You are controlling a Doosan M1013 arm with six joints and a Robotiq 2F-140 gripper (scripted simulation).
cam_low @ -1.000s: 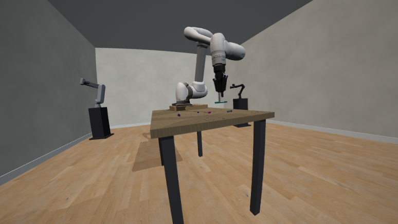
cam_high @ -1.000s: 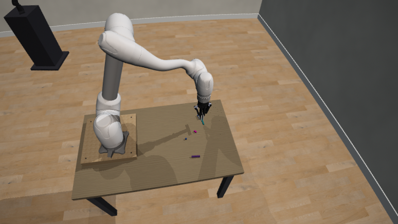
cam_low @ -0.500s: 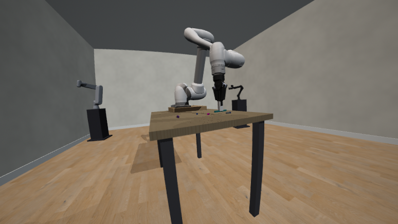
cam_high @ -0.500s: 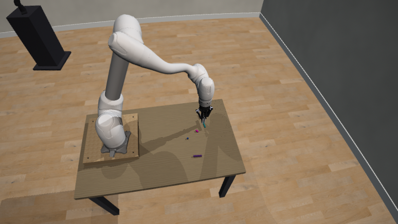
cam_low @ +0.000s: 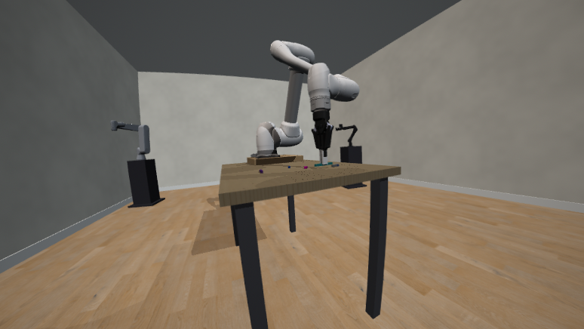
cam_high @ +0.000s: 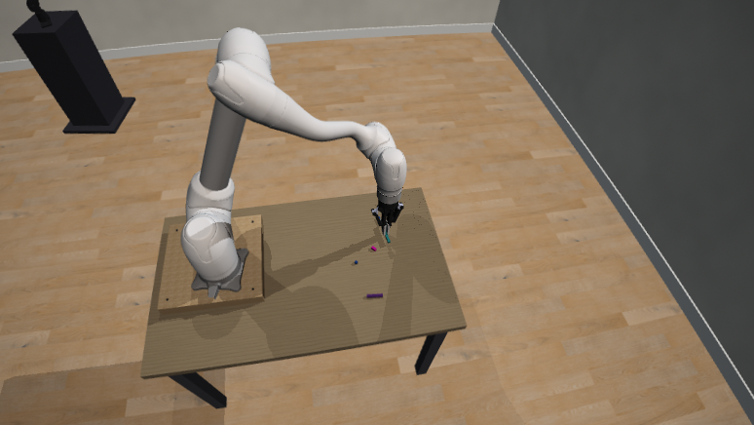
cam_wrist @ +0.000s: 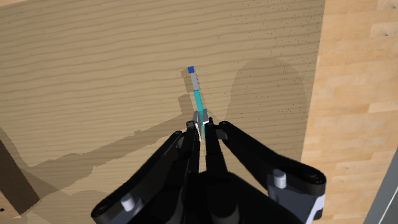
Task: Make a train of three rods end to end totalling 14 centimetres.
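My gripper is now 3 cm above the turquoise rod. The rest, counted from my hand: purple rod: 4 cm behind, 28 cm to the right, 5 cm below; then grey rod: 2 cm behind, 6 cm to the left, 5 cm below; then magenta rod: 5 cm behind, 7 cm to the right, 5 cm below.
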